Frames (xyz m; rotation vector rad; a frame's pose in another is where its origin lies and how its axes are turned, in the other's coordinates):
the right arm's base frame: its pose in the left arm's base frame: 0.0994 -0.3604 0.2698 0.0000 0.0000 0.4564
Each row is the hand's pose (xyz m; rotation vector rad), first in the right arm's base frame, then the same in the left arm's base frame.
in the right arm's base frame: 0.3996 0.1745 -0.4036 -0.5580 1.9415 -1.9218
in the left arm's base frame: 0.3812 -0.0276 -0.1338 -0.9099 1.6340 -1.6289
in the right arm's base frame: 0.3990 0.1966 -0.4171 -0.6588 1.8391 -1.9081
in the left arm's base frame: 0.3709 -0.0081 -0.1473 -0.9806 1.5226 -1.6038
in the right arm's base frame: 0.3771 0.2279 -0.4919 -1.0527 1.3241 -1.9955
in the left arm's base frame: 0.3375 0.0104 -0.2221 -1.2261 0.9732 -1.6514
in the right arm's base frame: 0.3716 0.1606 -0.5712 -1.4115 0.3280 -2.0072
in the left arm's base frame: 0.3622 -0.0525 -0.3014 -1.3427 0.0002 -1.6321
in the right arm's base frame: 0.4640 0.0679 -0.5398 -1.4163 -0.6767 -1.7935
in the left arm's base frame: 0.4860 -0.0950 -0.2700 -1.1468 -0.9159 -1.4327
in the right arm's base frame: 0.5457 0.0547 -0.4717 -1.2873 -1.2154 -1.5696
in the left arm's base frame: 0.5651 -0.0708 -0.2019 -0.9234 -1.3914 -1.2359
